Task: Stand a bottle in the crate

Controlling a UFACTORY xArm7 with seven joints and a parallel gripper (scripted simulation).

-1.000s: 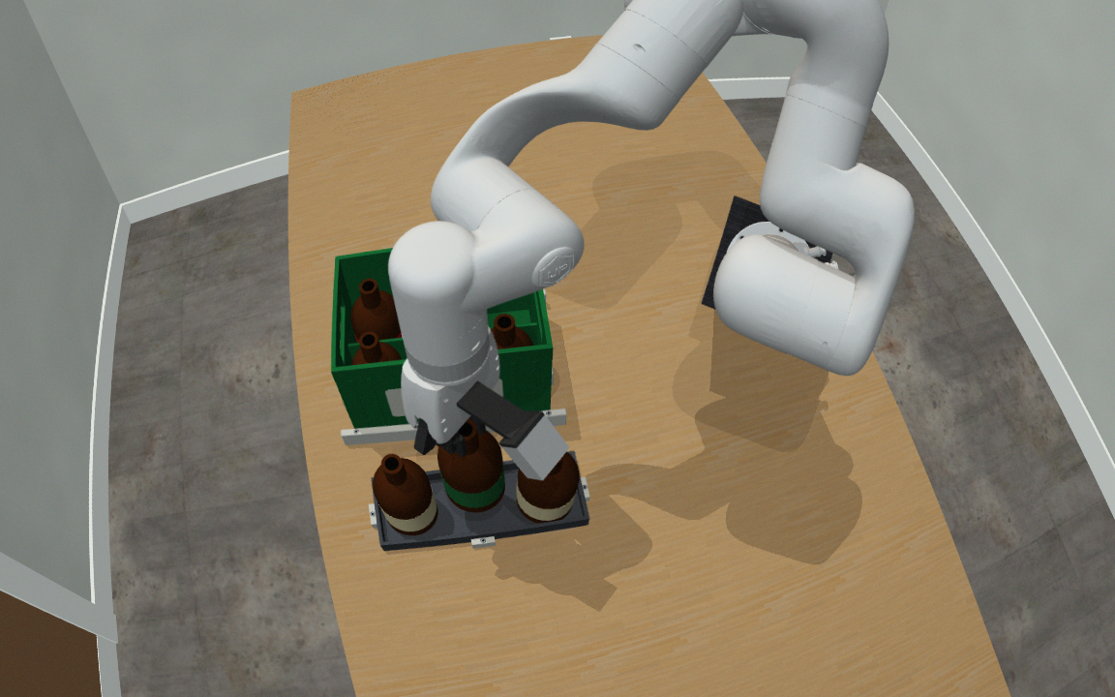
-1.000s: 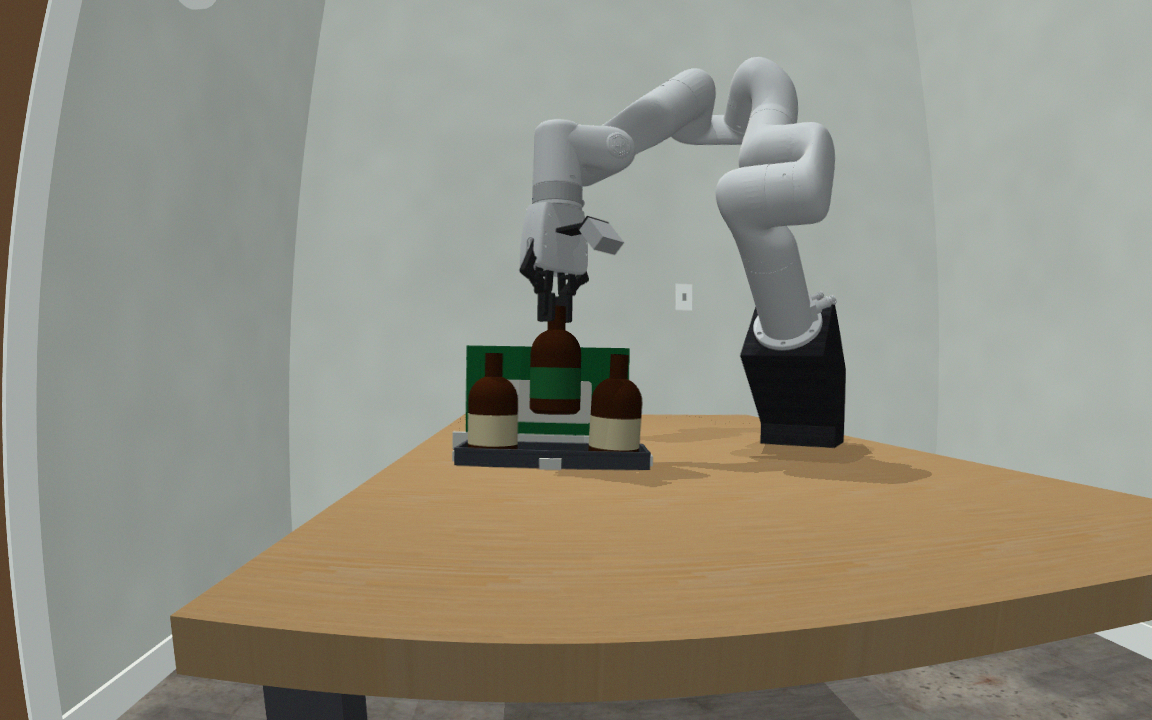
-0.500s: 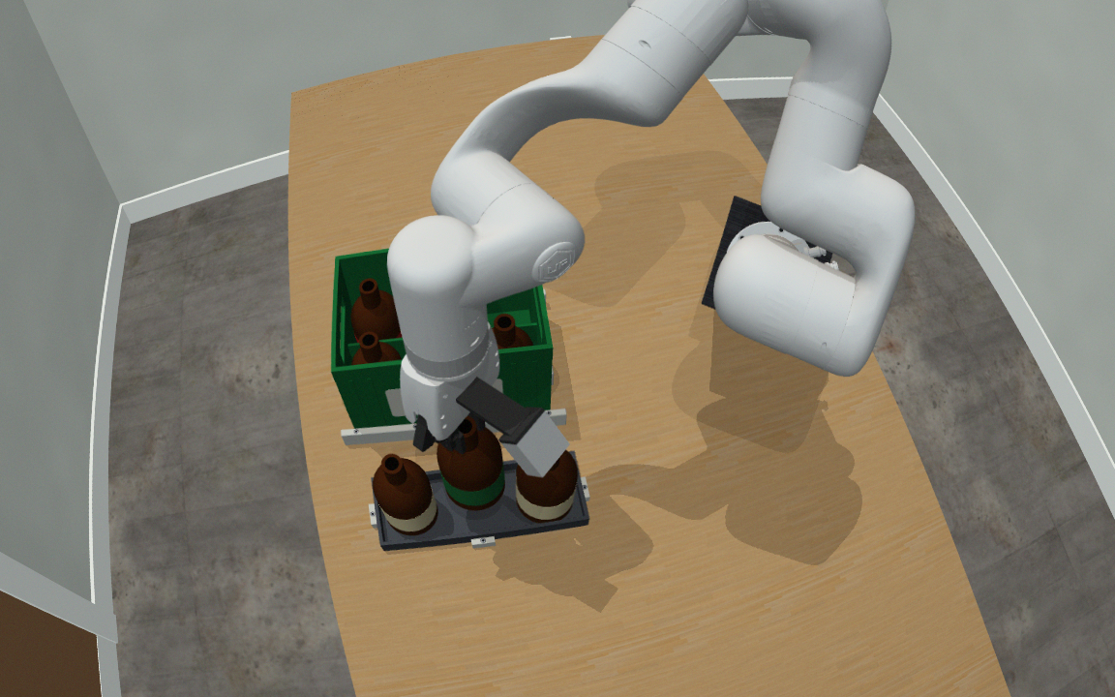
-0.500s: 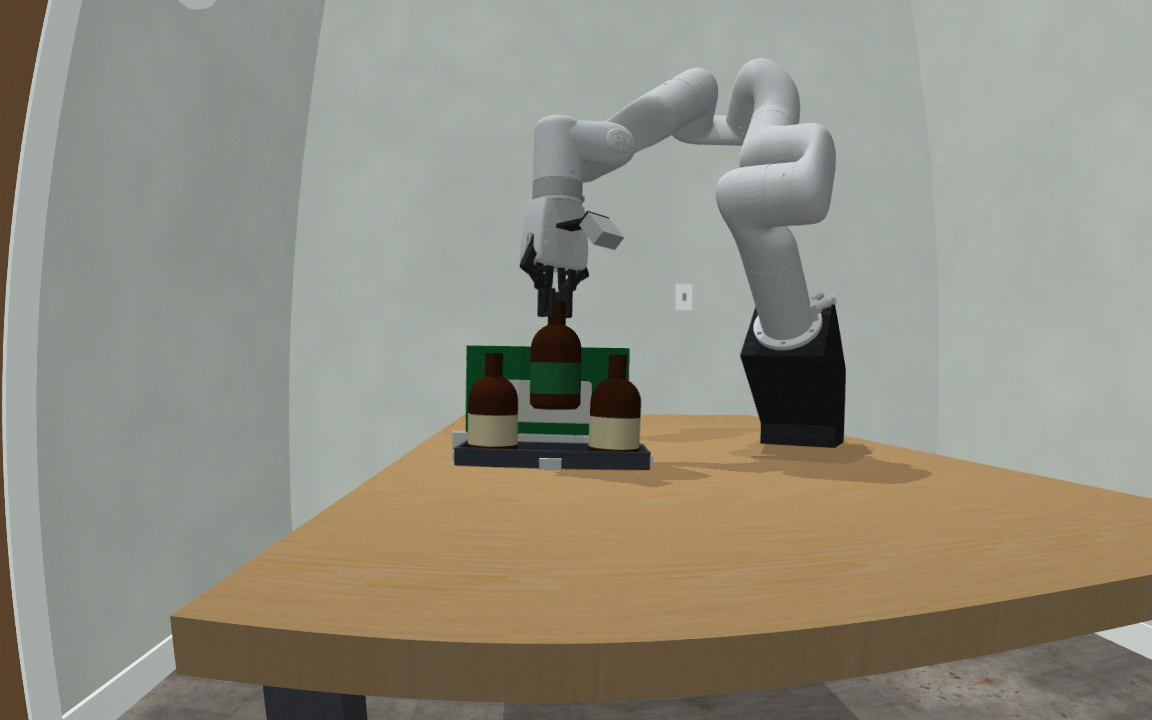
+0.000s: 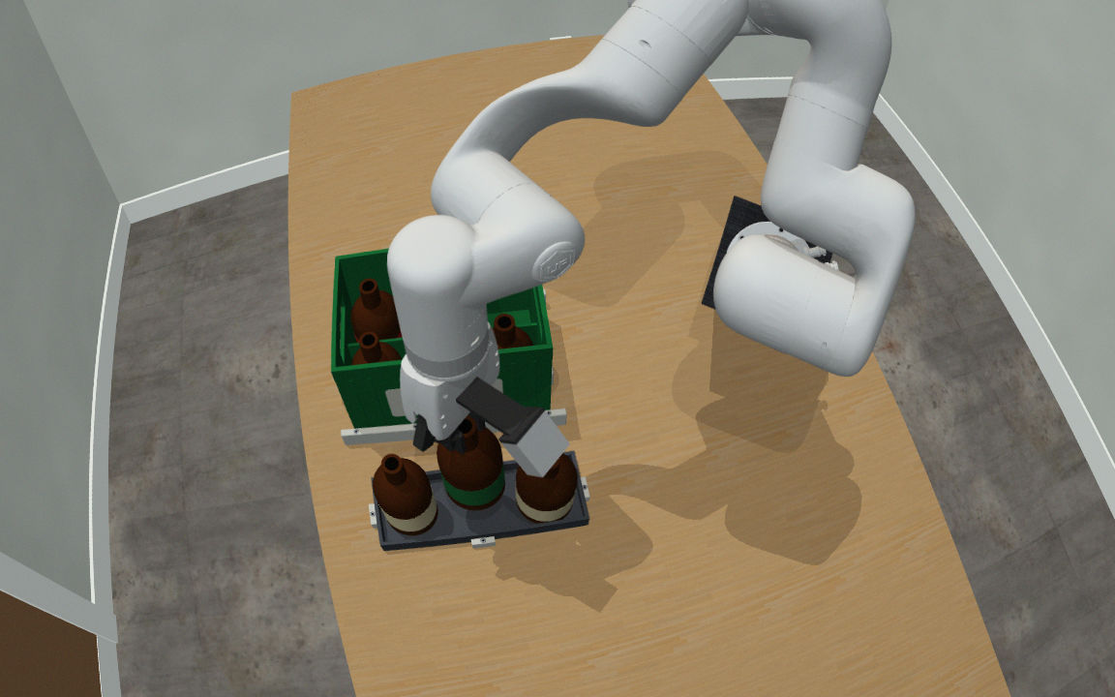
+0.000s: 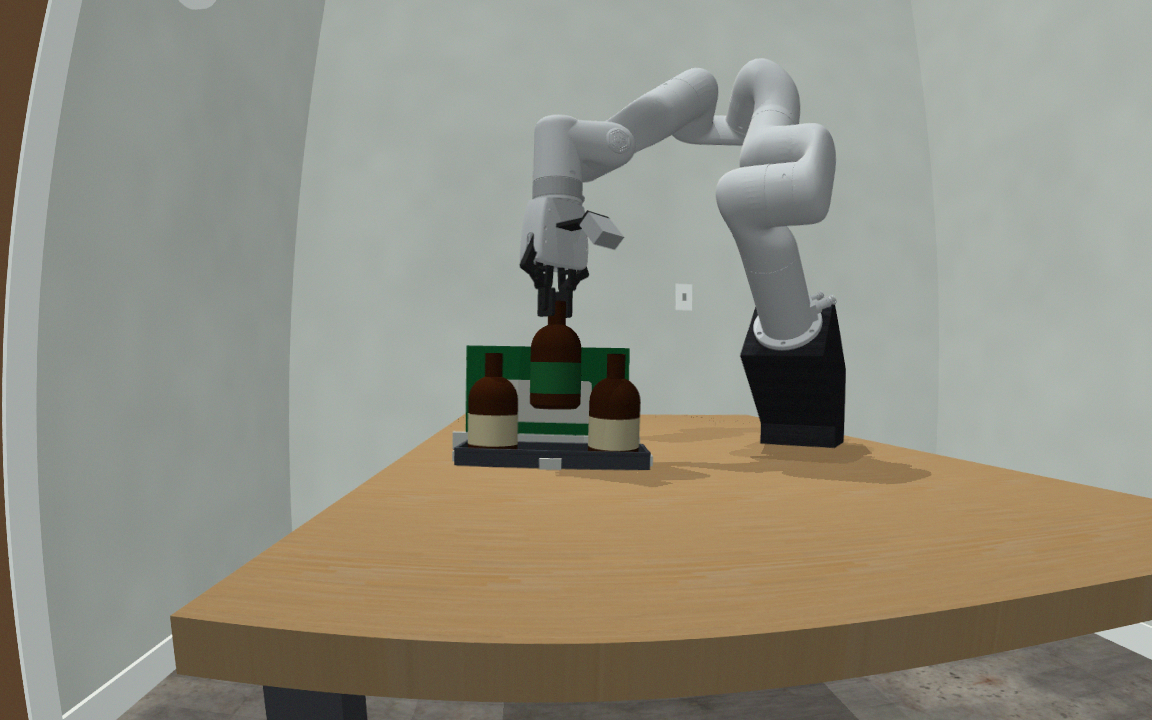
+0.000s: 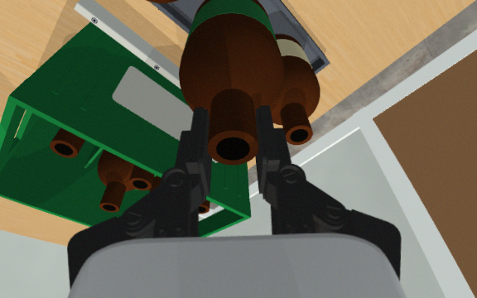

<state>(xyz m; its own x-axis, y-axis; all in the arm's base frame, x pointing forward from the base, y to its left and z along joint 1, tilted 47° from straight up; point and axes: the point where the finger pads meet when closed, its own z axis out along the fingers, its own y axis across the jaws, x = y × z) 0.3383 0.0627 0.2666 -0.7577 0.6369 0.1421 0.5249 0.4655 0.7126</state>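
Right now my hand is 70 mm above the green-label bottle. From my hand the other things lie so: dark tray: 220 mm below; green crate: 50 mm ahead, 210 mm to the right, 150 mm below.
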